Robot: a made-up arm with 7 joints.
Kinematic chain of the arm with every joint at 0, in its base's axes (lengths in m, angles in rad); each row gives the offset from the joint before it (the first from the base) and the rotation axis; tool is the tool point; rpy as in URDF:
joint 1: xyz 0 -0.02 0.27 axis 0 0.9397 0.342
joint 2: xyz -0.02 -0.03 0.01 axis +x
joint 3: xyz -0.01 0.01 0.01 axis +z
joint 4: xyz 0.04 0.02 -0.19 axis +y
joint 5: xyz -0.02 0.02 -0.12 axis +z
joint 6: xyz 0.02 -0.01 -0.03 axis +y
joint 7: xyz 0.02 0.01 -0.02 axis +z
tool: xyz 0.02 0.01 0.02 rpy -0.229 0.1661 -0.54
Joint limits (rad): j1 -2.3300..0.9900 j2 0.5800..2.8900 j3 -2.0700..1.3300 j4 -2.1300..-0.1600 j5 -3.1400..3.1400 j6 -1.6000..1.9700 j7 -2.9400..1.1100
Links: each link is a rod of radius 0.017 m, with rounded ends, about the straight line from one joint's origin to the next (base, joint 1, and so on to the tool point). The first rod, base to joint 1, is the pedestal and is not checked.
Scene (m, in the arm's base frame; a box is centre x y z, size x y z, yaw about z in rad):
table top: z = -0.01
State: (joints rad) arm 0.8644 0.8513 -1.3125 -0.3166 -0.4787 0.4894 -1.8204
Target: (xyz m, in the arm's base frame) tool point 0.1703 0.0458 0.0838
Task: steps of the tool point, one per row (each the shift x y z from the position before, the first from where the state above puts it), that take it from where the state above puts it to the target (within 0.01 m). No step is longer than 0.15 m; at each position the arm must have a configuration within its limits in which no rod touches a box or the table.
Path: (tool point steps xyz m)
1: 0.0897 0.0337 -0.0496
2: 0.1090 0.0216 -0.0104
3: 0.1060 0.0056 0.0361
4: 0.0564 -0.0585 -0.0129
5: 0.0483 -0.0625 0.0164

